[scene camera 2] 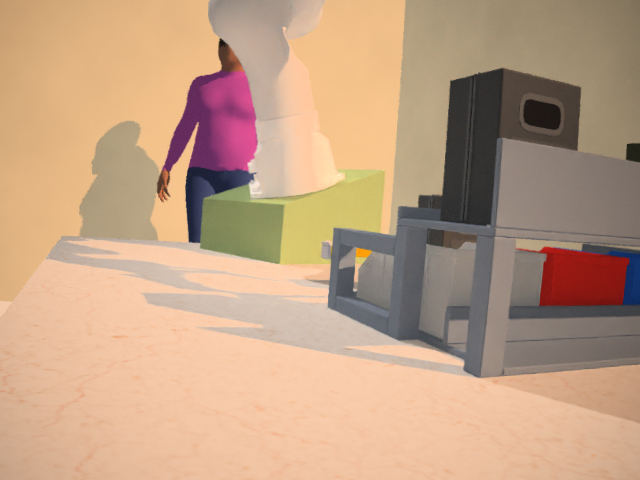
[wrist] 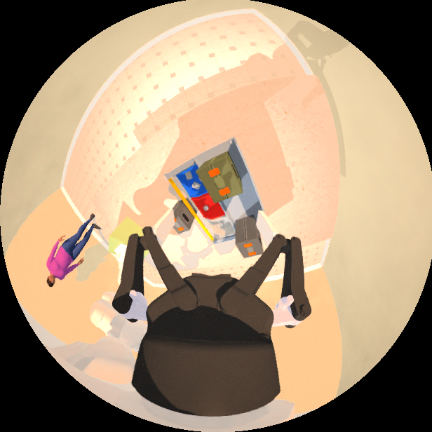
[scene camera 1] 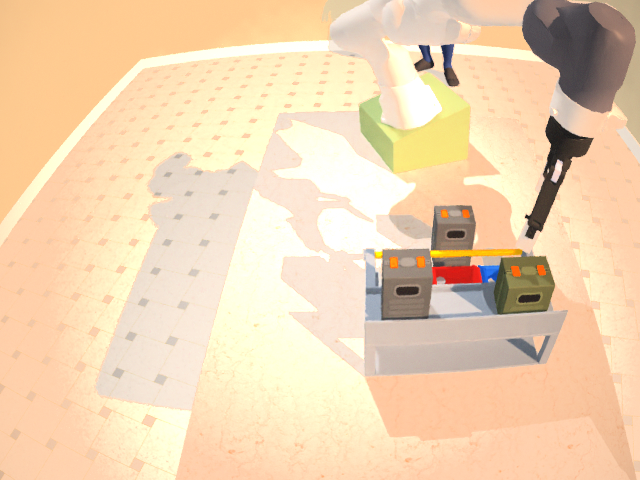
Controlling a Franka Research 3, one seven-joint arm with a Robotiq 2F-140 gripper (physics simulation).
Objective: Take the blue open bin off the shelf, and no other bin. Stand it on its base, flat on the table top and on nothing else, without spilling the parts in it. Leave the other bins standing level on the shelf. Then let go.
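Note:
The blue open bin (scene camera 1: 489, 273) (scene camera 2: 633, 279) (wrist: 201, 190) sits on the lower level of the grey shelf (scene camera 1: 465, 330) (scene camera 2: 558, 191) (wrist: 245, 170), beside the red bin (scene camera 1: 457, 274) (scene camera 2: 584, 279) (wrist: 215, 211). Small grey parts show in the blue bin in the wrist view. A light grey bin (scene camera 2: 485, 273) (wrist: 222, 227) stands on the red bin's other side. My gripper (scene camera 1: 527, 242) (wrist: 215, 216) is open and empty, spread wide. In scene camera 1 its fingers show behind the shelf's right end; their exact height is unclear. The gripper does not show in scene camera 2.
A green case (scene camera 1: 524, 286) (wrist: 220, 182) and a grey case (scene camera 1: 406, 304) (scene camera 2: 475, 149) (wrist: 248, 232) stand on the shelf's top board. A yellow bar (scene camera 1: 475, 253) (wrist: 192, 210) crosses the bins' open side. Another grey case (scene camera 1: 453, 245) (wrist: 183, 217) stands beyond it. A person (scene camera 2: 222, 124) (wrist: 65, 257) stands behind.

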